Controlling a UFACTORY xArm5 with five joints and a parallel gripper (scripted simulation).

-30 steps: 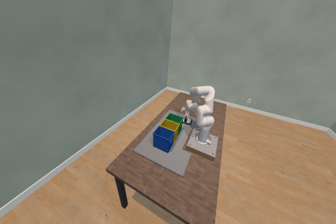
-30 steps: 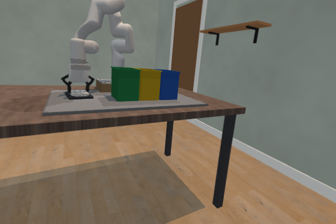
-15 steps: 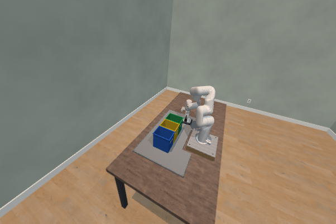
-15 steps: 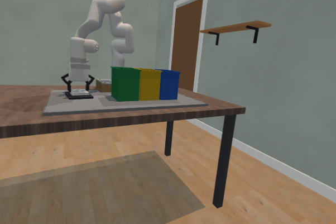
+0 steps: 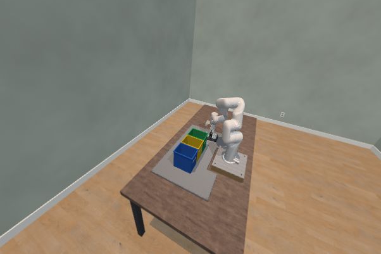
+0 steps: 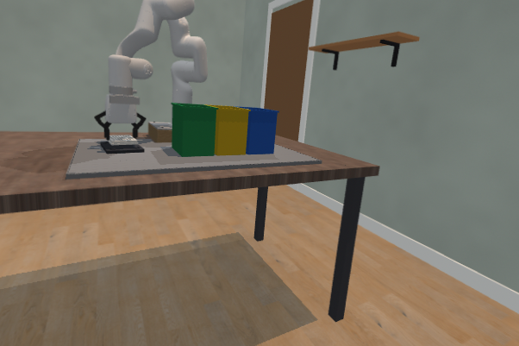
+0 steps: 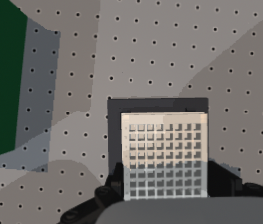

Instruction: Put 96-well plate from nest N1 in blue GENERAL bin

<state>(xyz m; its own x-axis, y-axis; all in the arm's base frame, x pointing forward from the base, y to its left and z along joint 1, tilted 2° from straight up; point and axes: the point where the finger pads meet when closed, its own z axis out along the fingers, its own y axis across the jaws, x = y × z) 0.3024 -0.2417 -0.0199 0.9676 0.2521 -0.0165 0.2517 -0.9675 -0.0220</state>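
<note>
The plate nest N1 lies 4 cm below my hand. From my hand the other things lie so: yellow bin (38 cm to the left, 4 cm above, 3 cm ahead); green bin (25 cm to the left, 5 cm ahead, 4 cm above); white 96-well plate (1 cm below).
</note>
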